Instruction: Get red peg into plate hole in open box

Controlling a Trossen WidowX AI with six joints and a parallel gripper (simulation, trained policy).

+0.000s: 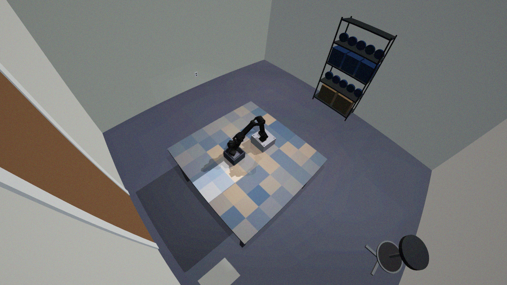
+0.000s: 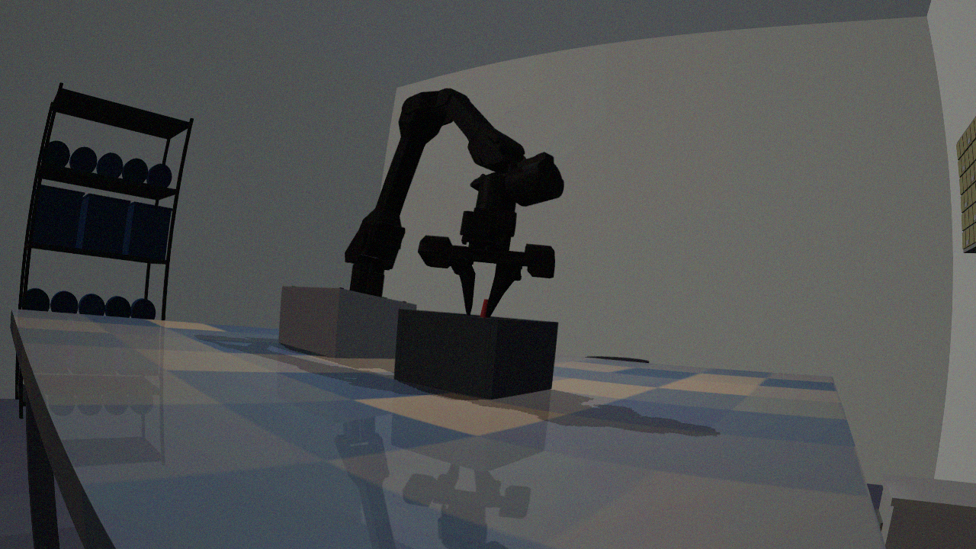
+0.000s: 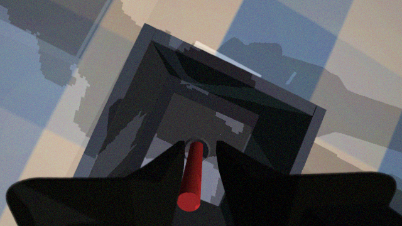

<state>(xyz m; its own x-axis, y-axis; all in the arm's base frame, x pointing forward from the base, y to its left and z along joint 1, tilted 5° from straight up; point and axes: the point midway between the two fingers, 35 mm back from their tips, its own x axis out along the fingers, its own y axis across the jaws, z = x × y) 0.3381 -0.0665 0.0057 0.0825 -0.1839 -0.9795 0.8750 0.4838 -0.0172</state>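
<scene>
My gripper tip is now 20 mm to the right of the red peg, 20 mm above it and 10 mm past it. The rest, counted from my gripper tip: plate (50 mm below, 10 mm to the left, 10 mm behind); then dark box (70 mm below, 10 mm to the left, 10 mm behind).
</scene>
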